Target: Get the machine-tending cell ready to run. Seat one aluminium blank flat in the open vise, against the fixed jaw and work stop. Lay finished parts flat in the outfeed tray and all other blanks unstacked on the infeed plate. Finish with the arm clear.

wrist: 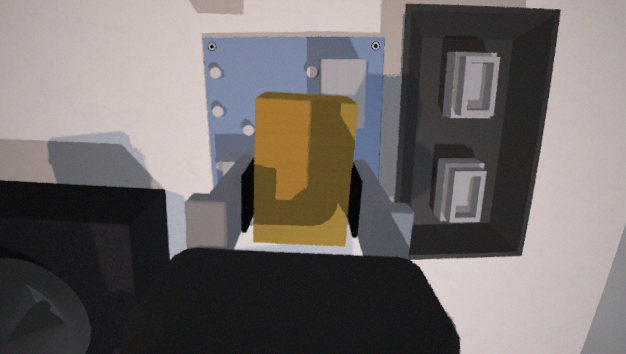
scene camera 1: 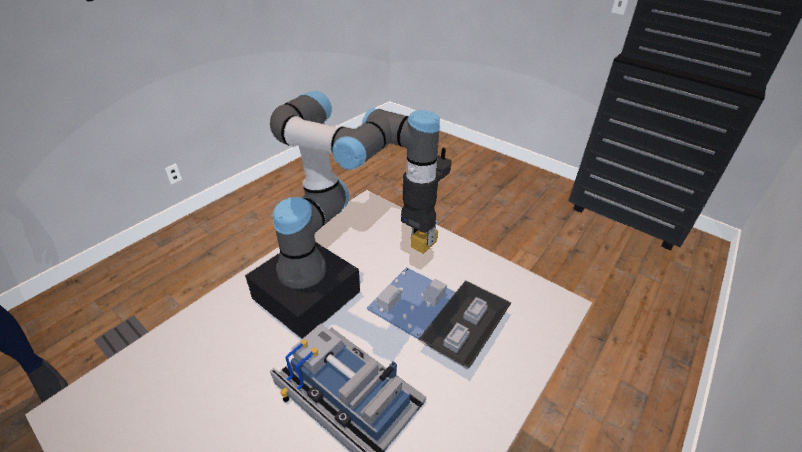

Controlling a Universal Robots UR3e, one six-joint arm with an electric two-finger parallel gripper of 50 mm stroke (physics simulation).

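Places are measured from the arm's base along level axes (x ahead, y left, z up), in metres.
Pixels of known places: gripper, fingertip midpoint: (wrist: 302, 181) (scene camera 1: 422, 239); arm's base, link origin: (wrist: 24, 319) (scene camera 1: 301, 270).
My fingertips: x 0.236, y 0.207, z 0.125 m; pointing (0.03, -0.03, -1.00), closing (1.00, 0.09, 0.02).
For each thing: its top centre in the pictures, then the offset to it from my fingertips.
- yellow block, top centre: (wrist: 303, 177) (scene camera 1: 424, 233) dx -0.001, dy +0.007, dz +0.017 m
- blue infeed plate, top centre: (wrist: 295, 137) (scene camera 1: 412, 299) dx -0.004, dy -0.020, dz -0.209 m
- vise, top centre: (scene camera 1: 345, 368) dx +0.069, dy -0.322, dz -0.118 m
- dark stop rod, top centre: (scene camera 1: 386, 371) dx +0.136, dy -0.266, dz -0.121 m
My gripper (scene camera 1: 423, 238) (wrist: 302, 181) is shut on a yellow block (scene camera 1: 420, 242) (wrist: 300, 160) and holds it above the table, behind the blue infeed plate (scene camera 1: 401, 320) (wrist: 260, 55). Two grey blanks stand apart on the plate: one blank (scene camera 1: 388, 297) at its left, the other blank (scene camera 1: 434, 292) (wrist: 342, 75) at its right. The held block partly hides them in the wrist view. Two finished parts (scene camera 1: 476, 309) (scene camera 1: 456, 336) (wrist: 475, 85) (wrist: 462, 192) with rectangular pockets lie in the dark outfeed tray (scene camera 1: 467, 362) (wrist: 537, 135). The vise (scene camera 1: 401, 412) is open, and no blank shows between its jaws.
The black robot base block (scene camera 1: 303, 314) (wrist: 150, 215) stands left of the infeed plate. Blue hoses (scene camera 1: 299, 370) and yellow fittings stand at the vise's left end. A dark stop rod (scene camera 1: 387, 371) rises beside the jaws. A dark drawer cabinet (scene camera 1: 645, 162) stands beyond the table.
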